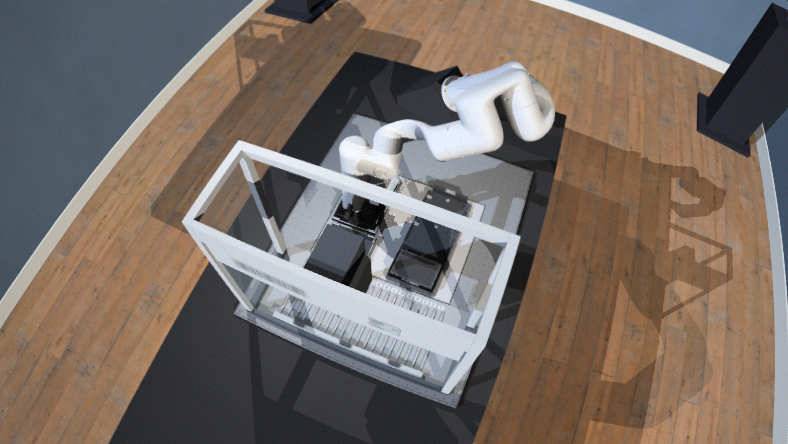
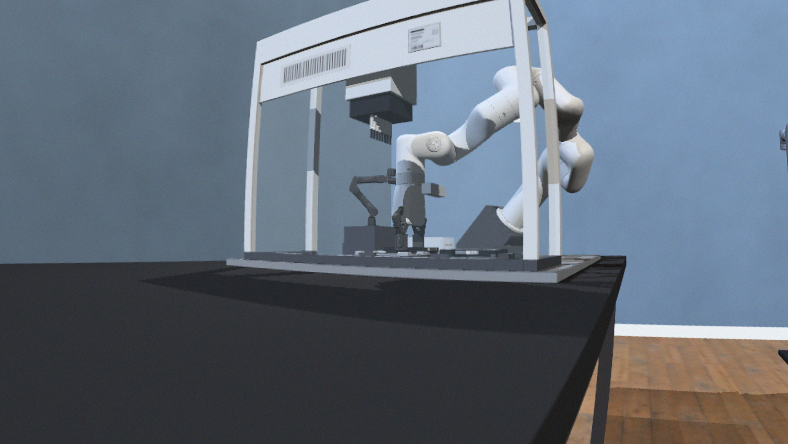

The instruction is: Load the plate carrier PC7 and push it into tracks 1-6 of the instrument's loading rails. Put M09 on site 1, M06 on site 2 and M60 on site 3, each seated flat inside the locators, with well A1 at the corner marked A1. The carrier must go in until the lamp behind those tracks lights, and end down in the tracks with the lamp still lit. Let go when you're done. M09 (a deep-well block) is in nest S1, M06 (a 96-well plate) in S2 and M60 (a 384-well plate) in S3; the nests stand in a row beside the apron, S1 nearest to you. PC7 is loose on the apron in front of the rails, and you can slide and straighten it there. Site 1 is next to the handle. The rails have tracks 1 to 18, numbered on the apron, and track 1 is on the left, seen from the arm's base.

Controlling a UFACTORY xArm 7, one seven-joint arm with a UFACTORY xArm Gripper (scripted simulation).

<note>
In view: a dark plate carrier PC7 [image 1: 431, 240] and a corner post [image 1: 479, 343].
</note>
